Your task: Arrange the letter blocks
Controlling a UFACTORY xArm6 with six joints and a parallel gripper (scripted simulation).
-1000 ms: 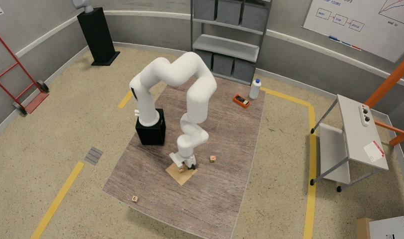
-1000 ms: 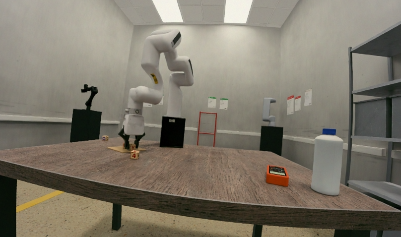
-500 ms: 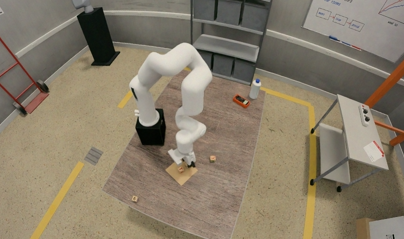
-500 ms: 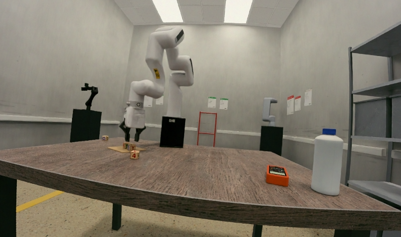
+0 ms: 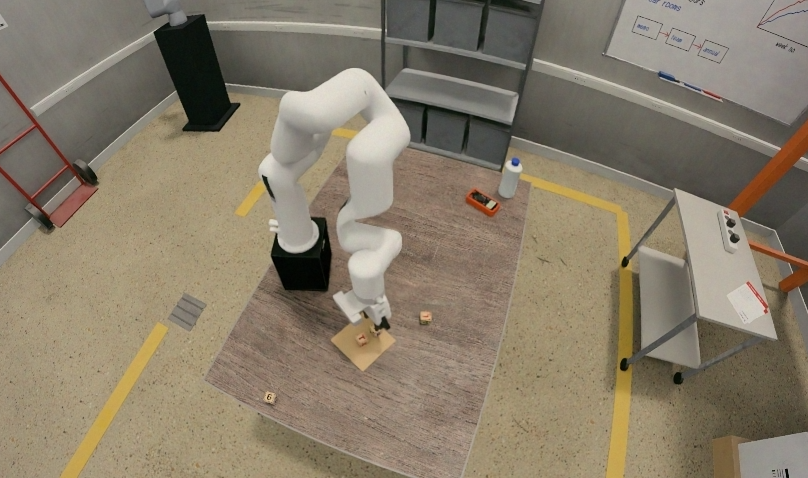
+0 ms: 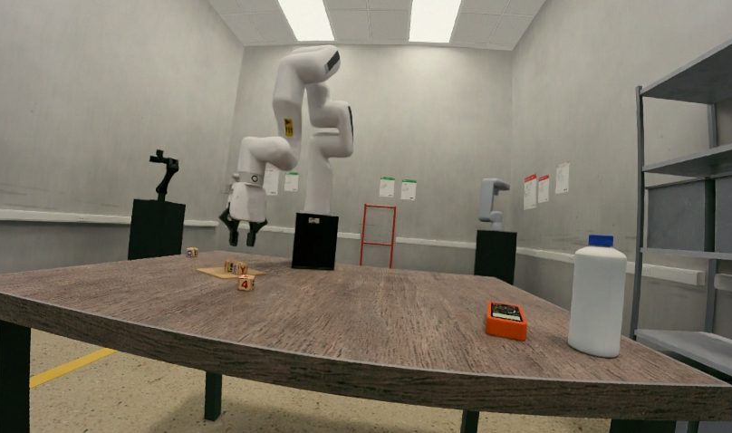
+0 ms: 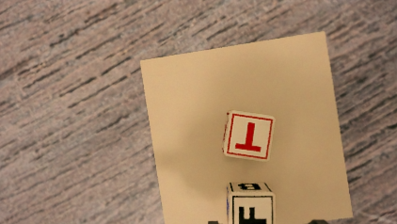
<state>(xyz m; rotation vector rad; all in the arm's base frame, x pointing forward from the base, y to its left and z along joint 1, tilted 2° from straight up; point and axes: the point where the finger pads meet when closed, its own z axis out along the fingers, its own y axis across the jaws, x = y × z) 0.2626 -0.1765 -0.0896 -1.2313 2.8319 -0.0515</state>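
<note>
Now: the tan mat 30 mm behind my hand, 40 mm to the right of it and 100 mm below it. The rest, counted from my hand: white bottle 410 mm ahead, 670 mm to the left, 20 mm below.
</note>
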